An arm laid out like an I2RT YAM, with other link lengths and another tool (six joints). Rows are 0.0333 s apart.
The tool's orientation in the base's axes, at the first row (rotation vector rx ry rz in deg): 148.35 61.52 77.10
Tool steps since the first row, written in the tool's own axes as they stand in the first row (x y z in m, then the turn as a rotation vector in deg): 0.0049 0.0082 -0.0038 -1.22 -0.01 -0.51; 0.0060 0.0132 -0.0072 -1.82 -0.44 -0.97; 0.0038 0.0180 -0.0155 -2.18 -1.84 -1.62; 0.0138 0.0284 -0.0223 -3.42 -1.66 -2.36; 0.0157 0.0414 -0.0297 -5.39 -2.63 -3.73; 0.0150 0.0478 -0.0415 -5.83 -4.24 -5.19
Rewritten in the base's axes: 0.0037 -0.0044 0.0085 -0.85 -0.85 -0.55; 0.0045 -0.0085 0.0131 -1.66 -1.00 -0.83; 0.0002 -0.0157 0.0182 -3.06 -0.32 -1.13; 0.0050 -0.0195 0.0330 -3.98 -1.39 -1.49; 0.0076 -0.0303 0.0432 -6.29 -2.19 -2.35; 0.0023 -0.0388 0.0521 -8.43 -1.62 -2.27
